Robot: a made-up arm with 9 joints. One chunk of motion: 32 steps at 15 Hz.
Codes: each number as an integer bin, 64 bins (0 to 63) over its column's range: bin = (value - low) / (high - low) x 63, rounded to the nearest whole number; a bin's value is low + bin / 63 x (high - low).
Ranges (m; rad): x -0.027..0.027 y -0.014..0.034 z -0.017..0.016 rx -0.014..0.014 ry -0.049..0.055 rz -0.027..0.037
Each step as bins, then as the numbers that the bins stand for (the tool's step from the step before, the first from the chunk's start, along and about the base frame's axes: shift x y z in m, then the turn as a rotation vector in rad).
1 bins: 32 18 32 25 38 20
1 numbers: 0.00043 -0.00029 -0.00024 -0.00289 0.01373 -0.00668
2 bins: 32 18 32 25 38 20
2 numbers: 0.00043 -0.00029 -0.00024 -0.00289 0.01373 -0.00668
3 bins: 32 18 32 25 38 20
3 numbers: 0.00043 -0.00029 -0.00024 -0.00289 0.01373 -0.00668
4 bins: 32 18 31 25 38 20
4 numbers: 0.00043 -0.00029 -0.00076 -0.00289 0.01373 -0.00668
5 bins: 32 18 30 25 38 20
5 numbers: 0.00043 -0.00029 -0.00129 -0.00289 0.01373 -0.00668
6 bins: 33 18 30 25 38 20
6 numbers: 0.00129 -0.00029 -0.00129 -0.00289 0.01373 -0.00668
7 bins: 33 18 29 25 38 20
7 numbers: 0.00129 -0.00029 -0.00181 -0.00289 0.01373 -0.00668
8 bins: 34 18 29 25 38 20
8 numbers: 0.00214 -0.00029 -0.00181 -0.00289 0.01373 -0.00668
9 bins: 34 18 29 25 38 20
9 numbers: 0.00214 -0.00029 -0.00181 -0.00289 0.01373 -0.00668
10 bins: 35 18 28 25 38 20
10 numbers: 0.00300 -0.00029 -0.00233 -0.00289 0.01373 -0.00668
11 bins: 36 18 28 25 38 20
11 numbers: 0.00386 -0.00029 -0.00233 -0.00289 0.01373 -0.00668
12 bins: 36 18 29 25 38 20
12 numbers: 0.00386 -0.00029 -0.00181 -0.00289 0.01373 -0.00668
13 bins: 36 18 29 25 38 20
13 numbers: 0.00386 -0.00029 -0.00181 -0.00289 0.01373 -0.00668
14 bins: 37 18 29 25 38 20
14 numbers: 0.00471 -0.00029 -0.00181 -0.00289 0.01373 -0.00668
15 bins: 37 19 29 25 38 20
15 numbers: 0.00471 0.00048 -0.00181 -0.00289 0.01373 -0.00668
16 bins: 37 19 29 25 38 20
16 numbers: 0.00471 0.00048 -0.00181 -0.00289 0.01373 -0.00668
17 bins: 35 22 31 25 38 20
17 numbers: 0.00300 0.00276 -0.00076 -0.00289 0.01373 -0.00668
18 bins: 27 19 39 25 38 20
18 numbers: -0.00386 0.00048 0.00343 -0.00289 0.01373 -0.00668
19 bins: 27 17 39 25 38 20
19 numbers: -0.00386 -0.00105 0.00343 -0.00289 0.01373 -0.00668
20 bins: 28 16 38 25 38 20
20 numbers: -0.00300 -0.00181 0.00290 -0.00289 0.01373 -0.00668
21 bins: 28 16 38 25 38 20
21 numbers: -0.00300 -0.00181 0.00290 -0.00289 0.01373 -0.00668
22 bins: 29 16 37 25 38 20
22 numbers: -0.00214 -0.00181 0.00238 -0.00289 0.01373 -0.00668
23 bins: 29 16 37 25 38 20
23 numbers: -0.00214 -0.00181 0.00238 -0.00289 0.01373 -0.00668
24 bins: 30 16 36 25 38 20
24 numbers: -0.00129 -0.00181 0.00186 -0.00289 0.01373 -0.00668
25 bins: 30 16 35 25 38 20
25 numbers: -0.00129 -0.00181 0.00133 -0.00289 0.01373 -0.00668
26 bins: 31 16 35 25 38 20
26 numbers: -0.00043 -0.00181 0.00133 -0.00289 0.01373 -0.00668
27 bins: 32 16 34 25 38 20
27 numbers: 0.00043 -0.00181 0.00081 -0.00289 0.01373 -0.00668
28 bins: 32 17 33 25 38 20
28 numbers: 0.00043 -0.00105 0.00029 -0.00289 0.01373 -0.00668
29 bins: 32 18 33 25 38 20
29 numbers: 0.00043 -0.00029 0.00029 -0.00289 0.01373 -0.00668
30 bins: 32 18 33 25 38 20
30 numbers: 0.00043 -0.00029 0.00029 -0.00289 0.01373 -0.00668
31 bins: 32 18 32 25 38 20
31 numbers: 0.00043 -0.00029 -0.00024 -0.00289 0.01373 -0.00668
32 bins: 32 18 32 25 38 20
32 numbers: 0.00043 -0.00029 -0.00024 -0.00289 0.01373 -0.00668
